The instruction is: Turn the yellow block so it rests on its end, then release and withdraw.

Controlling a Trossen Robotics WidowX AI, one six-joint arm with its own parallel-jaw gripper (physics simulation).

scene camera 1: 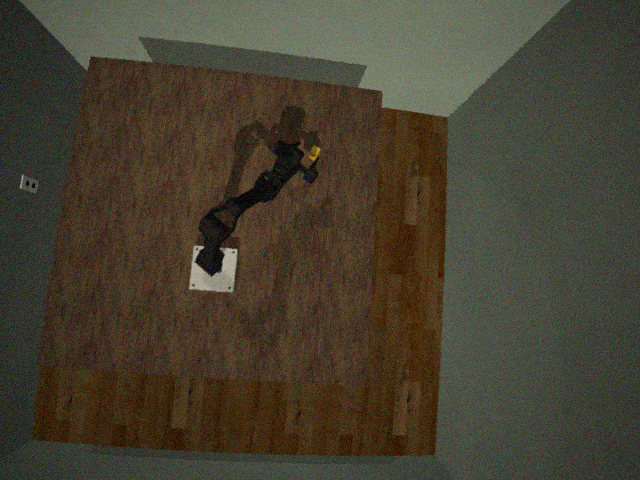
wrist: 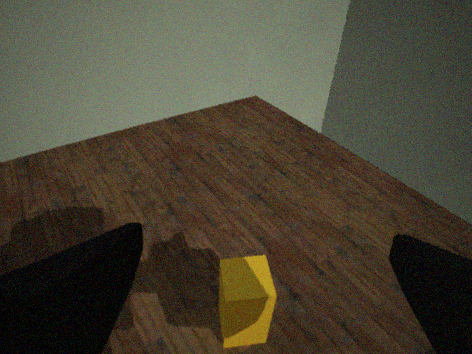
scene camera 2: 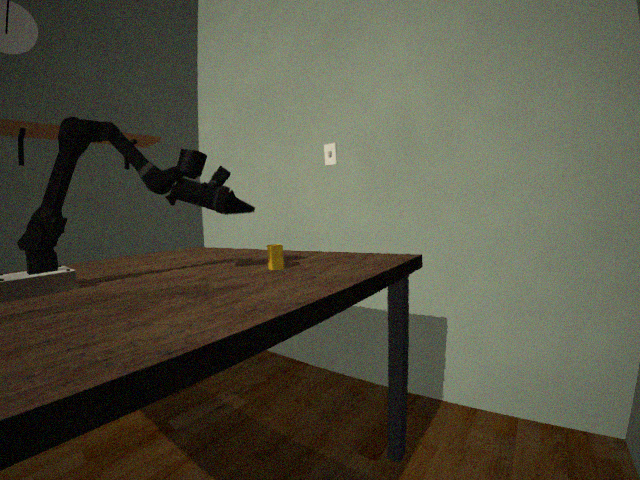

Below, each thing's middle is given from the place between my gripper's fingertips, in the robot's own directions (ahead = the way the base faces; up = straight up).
Right now my hand is 4 cm short of the yellow block (wrist: 247, 296), 3 cm to the left of it and 13 cm above it.
